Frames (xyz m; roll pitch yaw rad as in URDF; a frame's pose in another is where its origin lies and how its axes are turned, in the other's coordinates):
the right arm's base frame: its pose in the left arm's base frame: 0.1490 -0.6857 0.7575 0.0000 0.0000 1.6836
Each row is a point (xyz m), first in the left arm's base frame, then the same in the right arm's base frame.
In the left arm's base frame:
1: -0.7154 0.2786 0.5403
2: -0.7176 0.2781 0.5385
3: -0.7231 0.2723 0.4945
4: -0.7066 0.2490 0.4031
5: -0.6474 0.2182 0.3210
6: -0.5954 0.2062 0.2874
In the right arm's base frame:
1: 1.0555 0.7504 -0.2172
2: 1.0552 0.7526 -0.2190
3: 1.0501 0.7587 -0.2630
4: 1.0251 0.7449 -0.3544
5: 0.9878 0.6896 -0.4365
6: 0.9700 0.6393 -0.4701

